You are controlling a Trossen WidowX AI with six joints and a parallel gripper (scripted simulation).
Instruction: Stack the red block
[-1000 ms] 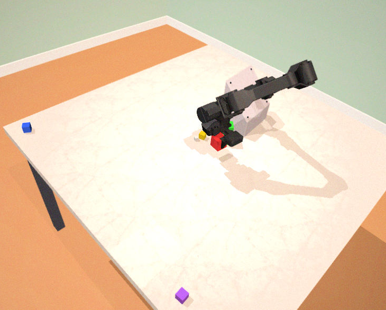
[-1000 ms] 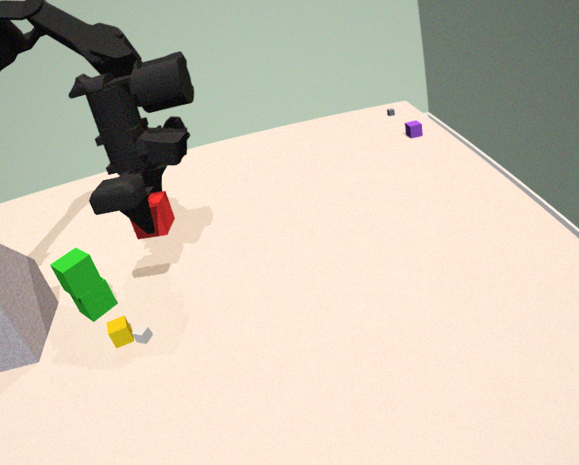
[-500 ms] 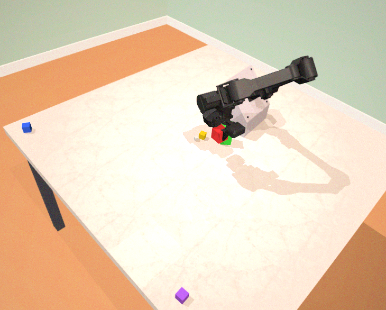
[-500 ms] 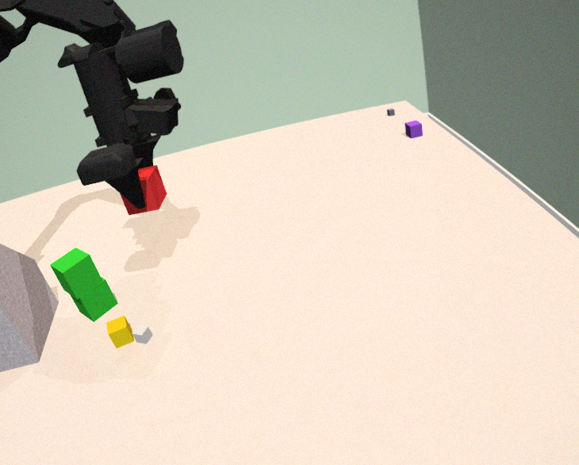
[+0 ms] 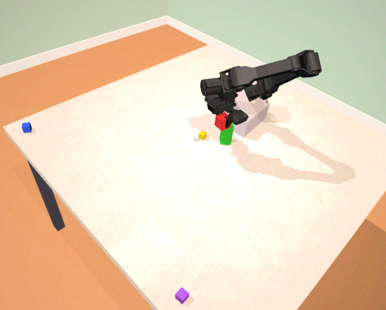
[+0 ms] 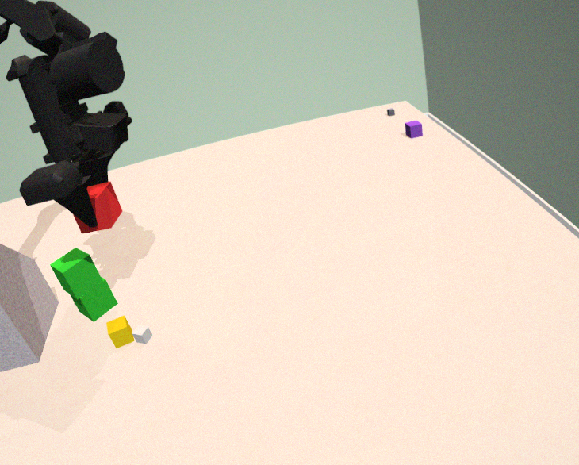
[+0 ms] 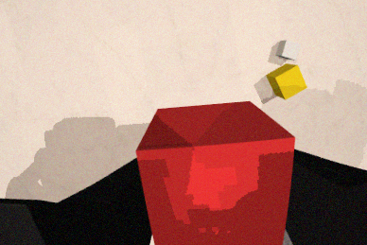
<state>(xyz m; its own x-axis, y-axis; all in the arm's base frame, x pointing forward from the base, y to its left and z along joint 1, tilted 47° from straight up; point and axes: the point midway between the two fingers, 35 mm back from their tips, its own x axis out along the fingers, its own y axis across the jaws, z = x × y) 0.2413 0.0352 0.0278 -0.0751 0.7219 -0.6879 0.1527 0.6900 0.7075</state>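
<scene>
The yellow block lies 120 mm below my gripper tip and 100 mm to the right of it. Round my gripper tip: small white block (120 mm below, 100 mm to the right, 30 mm ahead); red block (20 mm above); purple block (550 mm ahead, 330 mm to the left, 120 mm below).
</scene>
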